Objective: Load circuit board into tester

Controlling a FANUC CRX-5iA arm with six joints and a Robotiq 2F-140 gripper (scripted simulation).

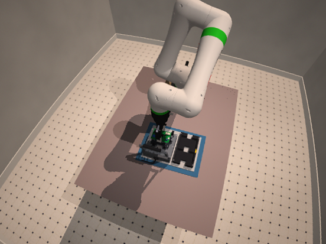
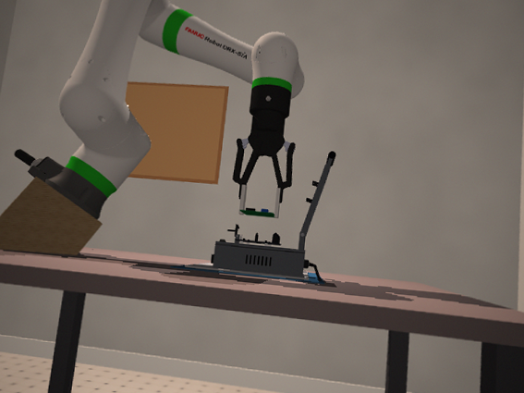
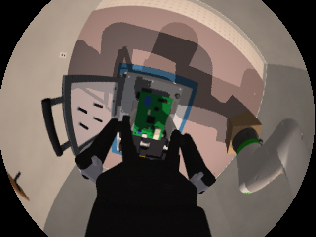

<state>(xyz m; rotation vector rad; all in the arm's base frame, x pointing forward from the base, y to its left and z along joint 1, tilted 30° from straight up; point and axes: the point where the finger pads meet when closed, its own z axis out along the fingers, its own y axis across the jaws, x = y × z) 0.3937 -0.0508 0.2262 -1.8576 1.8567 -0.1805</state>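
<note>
The tester is 4 cm to the left of my hand, 4 cm below it and 3 cm ahead of it. The rest, counted from my hand: latch hook 7 cm below, 6 cm behind, 5 cm to the left; tester plate 8 cm below, 1 cm to the left, 1 cm ahead; green circuit board 2 cm below.
</note>
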